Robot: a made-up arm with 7 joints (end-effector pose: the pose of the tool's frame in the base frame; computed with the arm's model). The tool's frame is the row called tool. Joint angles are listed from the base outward.
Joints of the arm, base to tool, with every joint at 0 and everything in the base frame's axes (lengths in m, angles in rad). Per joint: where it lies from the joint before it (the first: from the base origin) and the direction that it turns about. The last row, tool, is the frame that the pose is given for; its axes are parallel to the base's.
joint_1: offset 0.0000 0.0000 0.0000 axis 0 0.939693 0.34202
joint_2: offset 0.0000 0.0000 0.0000 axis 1 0 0
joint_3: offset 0.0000 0.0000 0.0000 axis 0 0 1
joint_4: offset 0.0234 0.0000 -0.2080 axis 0 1 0
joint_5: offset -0.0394 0.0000 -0.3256 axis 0 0 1
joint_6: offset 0.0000 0.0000 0.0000 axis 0 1 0
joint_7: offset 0.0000 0.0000 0.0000 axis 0 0 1
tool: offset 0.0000 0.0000 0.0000
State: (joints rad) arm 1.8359 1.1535 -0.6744 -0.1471 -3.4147 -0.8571 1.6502
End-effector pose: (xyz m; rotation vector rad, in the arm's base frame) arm -0.3792 0.3234 0.1996 1.5052 -2.0201 0.9165
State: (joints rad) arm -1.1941 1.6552 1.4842 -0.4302 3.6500 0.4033 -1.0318
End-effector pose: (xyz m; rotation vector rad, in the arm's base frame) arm 0.0202 0.5010 0.1861 1.5168 1.1975 -0.1131
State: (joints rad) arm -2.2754 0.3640 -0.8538 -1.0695 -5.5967 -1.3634 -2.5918
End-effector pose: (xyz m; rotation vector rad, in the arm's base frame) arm 0.1830 -0.3386 0.3085 -1.3876 1.3429 -0.9683
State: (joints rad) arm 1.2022 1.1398 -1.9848 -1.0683 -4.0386 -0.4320 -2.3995
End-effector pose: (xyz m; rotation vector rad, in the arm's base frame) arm -0.4799 0.1121 -0.0235 -0.9049 0.9570 -1.4786
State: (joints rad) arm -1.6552 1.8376 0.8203 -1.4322 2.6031 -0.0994 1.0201
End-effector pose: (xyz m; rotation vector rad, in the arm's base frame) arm -0.2429 0.2200 0.3062 2.3673 0.9011 1.0900
